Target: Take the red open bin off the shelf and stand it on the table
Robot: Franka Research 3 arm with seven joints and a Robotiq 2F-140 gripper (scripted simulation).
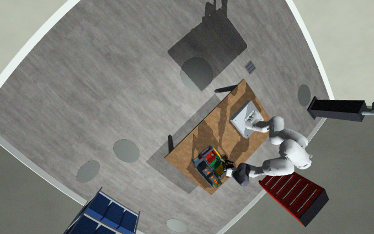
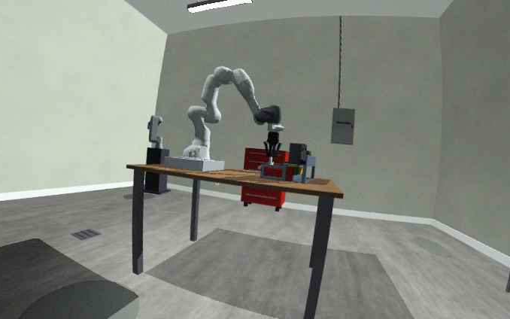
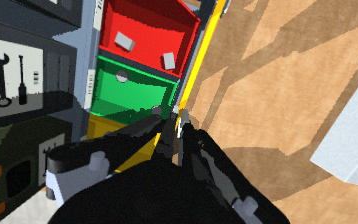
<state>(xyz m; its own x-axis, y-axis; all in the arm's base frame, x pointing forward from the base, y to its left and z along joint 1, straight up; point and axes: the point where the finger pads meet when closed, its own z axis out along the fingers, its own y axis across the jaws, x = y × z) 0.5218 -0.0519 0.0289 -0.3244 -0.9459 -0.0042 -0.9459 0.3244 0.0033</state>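
My hand is 10 cm short of the green bin, 6 cm above it and 3 cm to the left of it. The rest, counted from my hand: yellow bin: 13 cm ahead, 7 cm to the left, 6 cm below; red open bin: 14 cm to the right, 6 cm below, 6 cm ahead; yellow strip: 3 cm below.
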